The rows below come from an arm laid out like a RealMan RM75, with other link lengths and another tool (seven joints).
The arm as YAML. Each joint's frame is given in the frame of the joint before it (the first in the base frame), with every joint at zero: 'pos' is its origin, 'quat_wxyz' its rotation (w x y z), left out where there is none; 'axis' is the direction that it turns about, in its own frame. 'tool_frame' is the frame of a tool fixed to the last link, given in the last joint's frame.
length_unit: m
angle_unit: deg
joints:
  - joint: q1
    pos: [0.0, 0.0, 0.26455]
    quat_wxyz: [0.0, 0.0, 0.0, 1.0]
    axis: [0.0, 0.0, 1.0]
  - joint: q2
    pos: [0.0, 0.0, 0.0]
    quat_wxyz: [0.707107, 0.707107, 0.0, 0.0]
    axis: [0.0, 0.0, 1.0]
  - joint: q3
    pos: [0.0, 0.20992, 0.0]
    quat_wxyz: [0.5, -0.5, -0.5, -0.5]
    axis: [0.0, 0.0, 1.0]
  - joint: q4
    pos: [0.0, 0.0, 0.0]
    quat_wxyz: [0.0, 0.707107, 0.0, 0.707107]
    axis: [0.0, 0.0, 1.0]
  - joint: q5
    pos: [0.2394, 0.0, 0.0]
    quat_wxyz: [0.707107, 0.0, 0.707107, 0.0]
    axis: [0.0, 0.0, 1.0]
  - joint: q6
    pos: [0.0, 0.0, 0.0]
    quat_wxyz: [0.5, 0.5, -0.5, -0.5]
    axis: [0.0, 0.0, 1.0]
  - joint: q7
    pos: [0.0, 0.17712, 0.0]
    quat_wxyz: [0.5, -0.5, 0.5, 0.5]
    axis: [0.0, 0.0, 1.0]
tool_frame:
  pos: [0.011, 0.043, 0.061]
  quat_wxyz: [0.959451, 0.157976, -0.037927, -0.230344]
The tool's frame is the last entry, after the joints.
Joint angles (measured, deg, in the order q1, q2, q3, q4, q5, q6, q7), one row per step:
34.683 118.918 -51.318 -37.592 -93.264 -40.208 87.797
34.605 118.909 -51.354 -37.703 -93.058 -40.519 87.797
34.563 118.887 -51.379 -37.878 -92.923 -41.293 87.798
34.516 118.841 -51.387 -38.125 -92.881 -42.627 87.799
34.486 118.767 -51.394 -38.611 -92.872 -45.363 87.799
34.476 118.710 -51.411 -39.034 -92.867 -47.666 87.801
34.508 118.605 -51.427 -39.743 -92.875 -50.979 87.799
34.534 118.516 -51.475 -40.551 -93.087 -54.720 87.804
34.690 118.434 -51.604 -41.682 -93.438 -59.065 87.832
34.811 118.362 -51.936 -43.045 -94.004 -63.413 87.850
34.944 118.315 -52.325 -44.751 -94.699 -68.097 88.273
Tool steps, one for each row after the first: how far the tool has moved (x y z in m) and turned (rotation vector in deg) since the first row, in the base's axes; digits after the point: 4 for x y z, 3 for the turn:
-0.0012 -0.0002 0.0001 -0.050 0.236 0.220
-0.0043 -0.0007 -0.0005 -0.367 0.549 0.837
-0.0091 -0.0018 -0.0017 -1.007 0.940 1.882
-0.0193 -0.0045 -0.0043 -2.383 1.685 4.078
-0.0280 -0.0070 -0.0065 -3.555 2.288 5.955
-0.0411 -0.0107 -0.0087 -5.187 3.055 8.766
-0.0550 -0.0163 -0.0116 -7.200 3.717 11.927
-0.0722 -0.0233 -0.0145 -9.609 4.250 15.839
-0.0889 -0.0319 -0.0174 -12.239 4.343 19.893
-0.1064 -0.0428 -0.0200 -15.228 4.494 24.101

